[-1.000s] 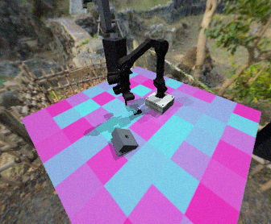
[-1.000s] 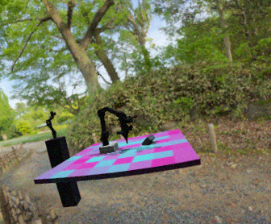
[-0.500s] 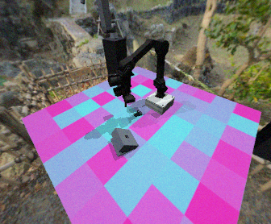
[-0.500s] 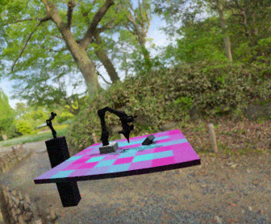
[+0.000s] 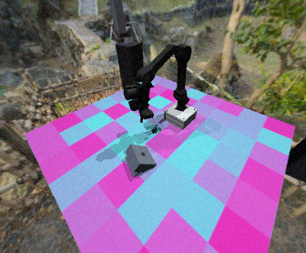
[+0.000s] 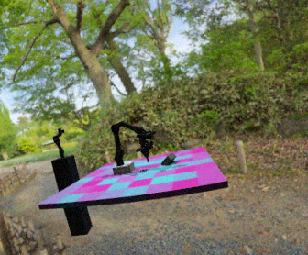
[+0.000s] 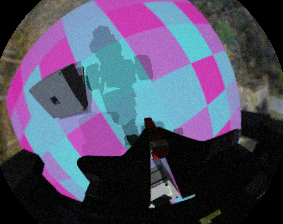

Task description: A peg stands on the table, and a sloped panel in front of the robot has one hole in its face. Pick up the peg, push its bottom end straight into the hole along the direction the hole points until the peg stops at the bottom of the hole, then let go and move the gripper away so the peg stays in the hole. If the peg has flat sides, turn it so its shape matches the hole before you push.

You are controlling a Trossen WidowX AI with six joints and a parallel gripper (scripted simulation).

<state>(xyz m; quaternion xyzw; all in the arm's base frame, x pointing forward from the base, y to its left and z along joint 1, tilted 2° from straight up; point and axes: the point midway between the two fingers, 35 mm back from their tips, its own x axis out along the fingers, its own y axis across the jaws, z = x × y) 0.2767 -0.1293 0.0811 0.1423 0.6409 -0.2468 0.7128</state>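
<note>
My gripper tip is 19 cm short of the dark grey sloped panel, 13 cm to the right of it and 8 cm above it. Also, from my gripper tip: red peg (2 cm above).
</note>
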